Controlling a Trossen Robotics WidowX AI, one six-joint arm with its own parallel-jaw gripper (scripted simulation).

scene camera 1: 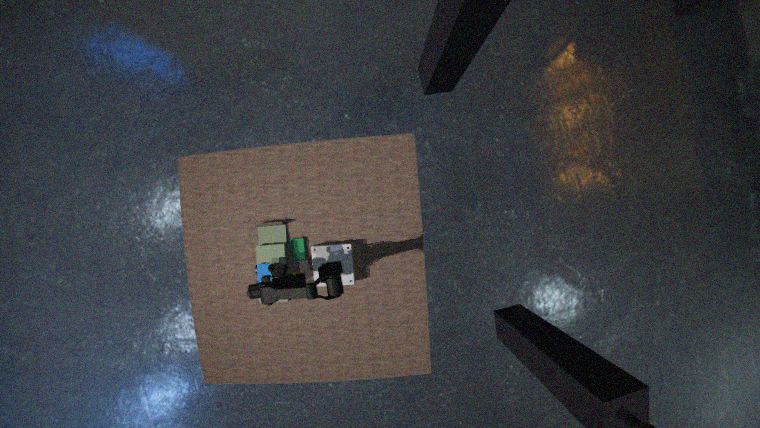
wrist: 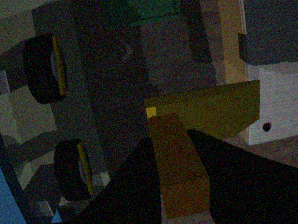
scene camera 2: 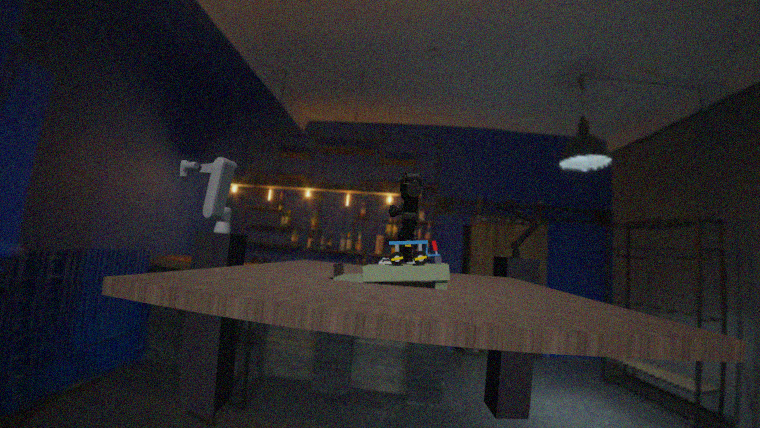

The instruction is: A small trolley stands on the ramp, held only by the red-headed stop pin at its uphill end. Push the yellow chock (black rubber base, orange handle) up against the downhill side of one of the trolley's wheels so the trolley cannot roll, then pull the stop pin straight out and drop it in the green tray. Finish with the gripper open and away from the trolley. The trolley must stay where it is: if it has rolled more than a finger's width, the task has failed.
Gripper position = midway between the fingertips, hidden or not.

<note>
My gripper (wrist: 169, 143) carries a yellow chock. I also see a pale green ramp (scene camera 2: 377, 272).
The pale green ramp shows as well in the wrist view (wrist: 39, 127).
</note>
